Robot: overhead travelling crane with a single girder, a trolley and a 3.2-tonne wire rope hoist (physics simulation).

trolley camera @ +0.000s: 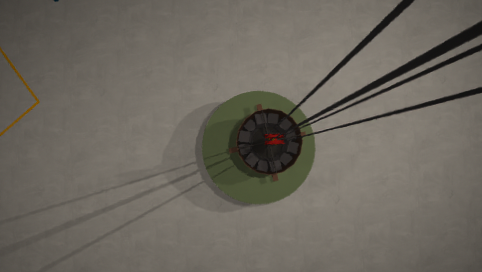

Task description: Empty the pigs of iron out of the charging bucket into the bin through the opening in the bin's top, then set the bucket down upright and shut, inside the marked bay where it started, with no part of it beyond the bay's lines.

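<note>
The round charging bucket (291,163) hangs over the green round bin (282,187), a little right of and above the bin's middle in the view. Several dark grey pigs of iron (245,137) lie in a ring inside it, around a dark centre. The bucket looks level, with small brown lugs outside its rim. My gripper, the red hook block (274,139), is over the bucket's middle and holds it. The bin's opening and the bucket's underside are hidden below the bucket. A corner of the marked bay (38,101) shows in orange lines at the left edge.
Dark ropes (350,59) run from the bucket's area to the upper right. Their shadows cross the floor to the lower left, and the bin's shadow lies on its left side. A small blue thing (56,0) shows at the top left edge.
</note>
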